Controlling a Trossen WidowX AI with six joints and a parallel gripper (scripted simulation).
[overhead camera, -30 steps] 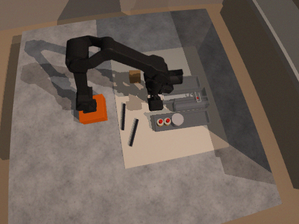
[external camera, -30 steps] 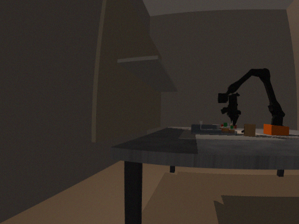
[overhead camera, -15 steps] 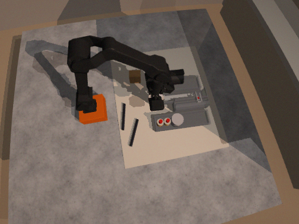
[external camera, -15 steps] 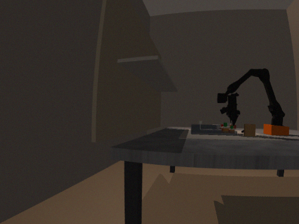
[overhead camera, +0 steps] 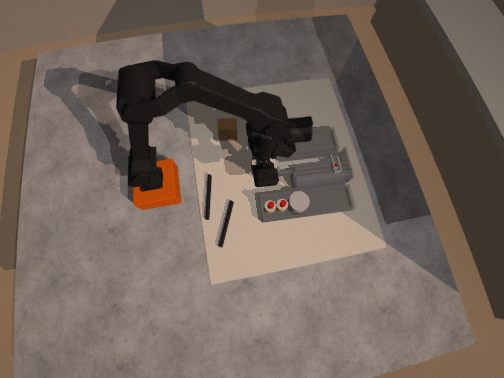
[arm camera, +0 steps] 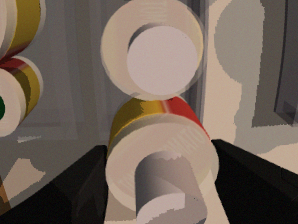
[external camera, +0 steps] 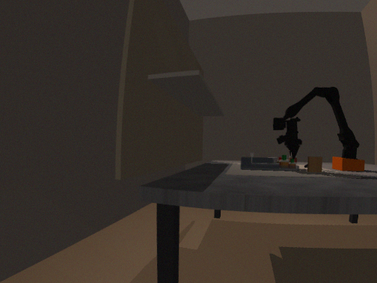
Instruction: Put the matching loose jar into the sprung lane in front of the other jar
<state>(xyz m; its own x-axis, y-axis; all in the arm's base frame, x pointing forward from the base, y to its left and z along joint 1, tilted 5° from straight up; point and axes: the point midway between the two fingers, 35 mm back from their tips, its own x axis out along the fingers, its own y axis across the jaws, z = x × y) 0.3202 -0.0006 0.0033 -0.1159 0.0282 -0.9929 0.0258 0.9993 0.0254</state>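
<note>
The grey lane rack is 170 mm ahead of my gripper tip, 30 mm to the right of it and 40 mm below it. From my gripper tip the other things lie so: pale pusher plate 150 mm ahead, 30 mm to the right, 10 mm below; then brown box 80 mm behind, 140 mm to the left, 20 mm below; then grey disc 100 mm ahead, 130 mm to the right, 30 mm below.
</note>
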